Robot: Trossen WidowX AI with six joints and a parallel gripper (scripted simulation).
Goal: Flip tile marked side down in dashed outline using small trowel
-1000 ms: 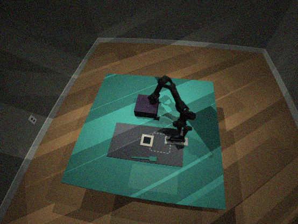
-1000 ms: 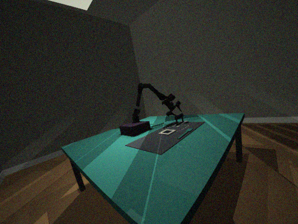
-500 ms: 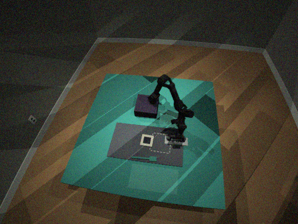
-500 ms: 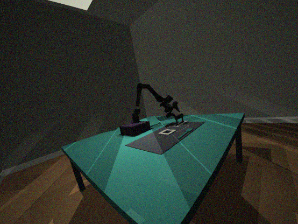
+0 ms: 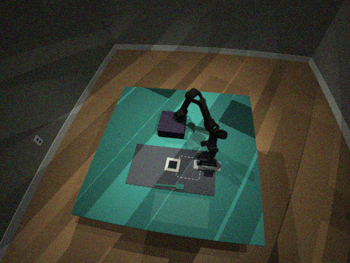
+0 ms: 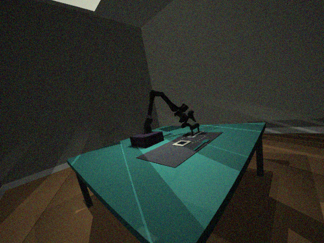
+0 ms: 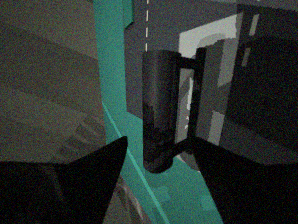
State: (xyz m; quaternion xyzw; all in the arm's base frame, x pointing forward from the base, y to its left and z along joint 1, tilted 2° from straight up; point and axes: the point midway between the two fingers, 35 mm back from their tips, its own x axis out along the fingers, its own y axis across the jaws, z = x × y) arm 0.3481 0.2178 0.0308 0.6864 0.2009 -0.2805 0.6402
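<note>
My gripper tip is 28 cm to the left of the beige tile and 8 cm above it. Round my gripper tip: thin teal strip (16 cm ahead, 29 cm to the right, 8 cm below); then mat (2 cm ahead, 28 cm to the right, 10 cm below).
</note>
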